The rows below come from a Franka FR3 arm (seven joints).
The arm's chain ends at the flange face. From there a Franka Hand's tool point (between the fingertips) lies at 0.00 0.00 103.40 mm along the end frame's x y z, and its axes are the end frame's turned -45 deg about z.
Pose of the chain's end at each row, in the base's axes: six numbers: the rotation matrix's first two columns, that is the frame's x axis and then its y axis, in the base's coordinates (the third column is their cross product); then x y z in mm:
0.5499 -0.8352 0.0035 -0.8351 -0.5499 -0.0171 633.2 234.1 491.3
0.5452 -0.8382 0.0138 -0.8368 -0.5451 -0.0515 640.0 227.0 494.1
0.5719 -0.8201 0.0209 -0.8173 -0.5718 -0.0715 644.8 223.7 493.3
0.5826 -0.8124 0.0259 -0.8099 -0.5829 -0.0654 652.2 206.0 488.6
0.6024 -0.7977 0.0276 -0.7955 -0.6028 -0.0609 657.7 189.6 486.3
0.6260 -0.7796 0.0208 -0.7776 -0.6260 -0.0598 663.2 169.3 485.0
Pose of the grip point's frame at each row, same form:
0.9793 -0.2017 0.0146 -0.2017 -0.9794 -0.0096 634.9 234.8 387.9
0.9772 -0.2073 0.0462 -0.2062 -0.9781 -0.0267 645.2 228.7 390.8
0.9823 -0.1756 0.0653 -0.1735 -0.9842 -0.0358 652.1 226.2 390.2
0.9846 -0.1623 0.0646 -0.1607 -0.9866 -0.0279 659.3 207.8 385.5
0.9885 -0.1378 0.0626 -0.1365 -0.9903 -0.0235 664.4 191.1 383.1
0.9925 -0.1086 0.0570 -0.1072 -0.9939 -0.0276 669.4 171.5 381.8

